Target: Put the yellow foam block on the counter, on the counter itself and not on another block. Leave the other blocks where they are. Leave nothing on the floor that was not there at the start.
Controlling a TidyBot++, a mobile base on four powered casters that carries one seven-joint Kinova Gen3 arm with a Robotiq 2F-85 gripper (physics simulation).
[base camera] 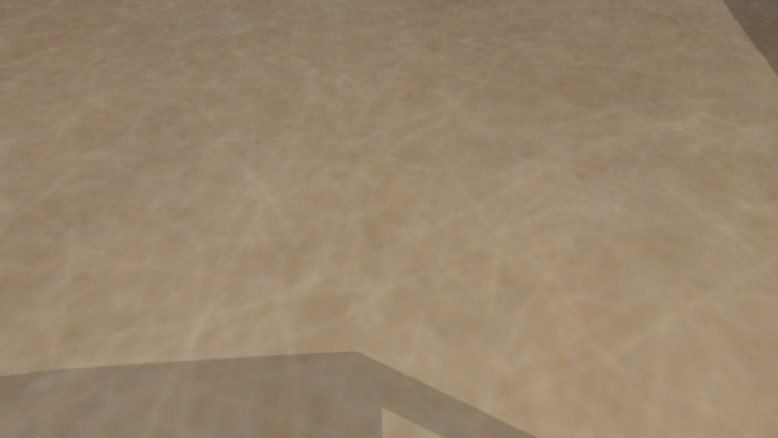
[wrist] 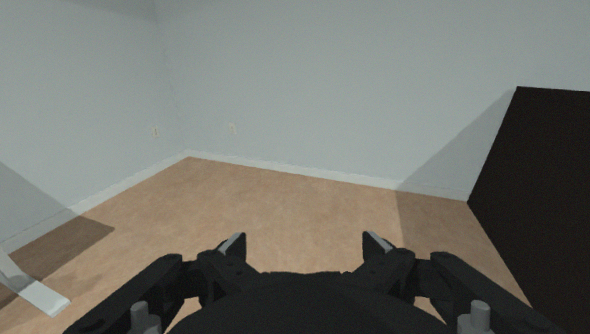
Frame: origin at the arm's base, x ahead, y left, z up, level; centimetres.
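Seen in the pictures: gripper, fingertip midpoint: [wrist: 303,245].
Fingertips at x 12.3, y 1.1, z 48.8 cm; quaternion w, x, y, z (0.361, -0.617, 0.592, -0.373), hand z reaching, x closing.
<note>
A point is followed by its place in that frame.
My gripper [wrist: 303,245] @(x 12.3, y 1.1, z 48.8 cm) is open, with its two fingers wide apart and no object between them. It shows at the bottom of the wrist view, with floor and a room corner beyond it. The yellow foam block, the other blocks and the counter do not show as such in either view. A large dark panel [wrist: 542,190] @(x 86.4, y -119.1, z 7.3 cm) stands at the right of the wrist view; I cannot tell what it belongs to.
Pale walls [wrist: 320,90] @(x 179.5, y -12.4, z 40.4 cm) meet in a corner at the left back, with white baseboards [wrist: 300,170] @(x 182.5, y 2.8, z -35.0 cm). A white foot [wrist: 47,298] of a piece of furniture rests on the floor [base camera: 381,217] @(x 48.3, y 1.6, z -39.7 cm) [wrist: 295,215] @(x 120.7, y 5.4, z -39.7 cm) at the far left of the wrist view. Shadows cross the floor.
</note>
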